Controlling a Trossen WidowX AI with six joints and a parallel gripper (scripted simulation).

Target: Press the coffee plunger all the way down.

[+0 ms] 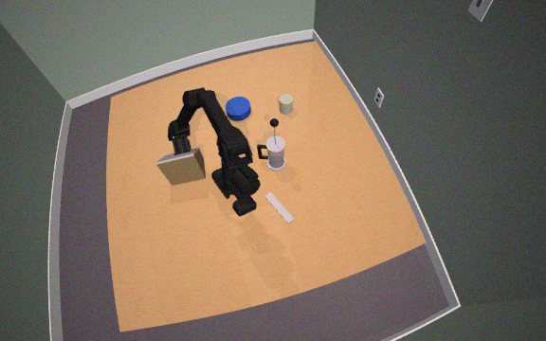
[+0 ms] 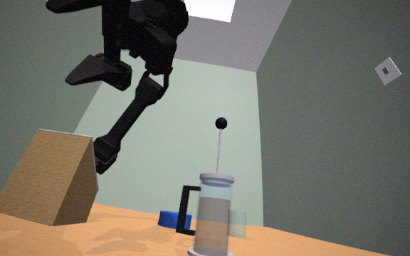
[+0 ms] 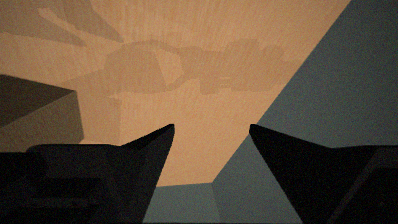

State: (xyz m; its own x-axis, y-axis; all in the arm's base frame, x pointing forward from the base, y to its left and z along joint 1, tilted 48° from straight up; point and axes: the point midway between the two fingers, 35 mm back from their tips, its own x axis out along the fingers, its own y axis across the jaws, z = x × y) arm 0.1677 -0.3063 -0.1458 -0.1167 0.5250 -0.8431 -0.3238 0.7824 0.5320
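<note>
My gripper tip is 24 cm to the right of the coffee press, 19 cm short of it and 6 cm above it.
</note>
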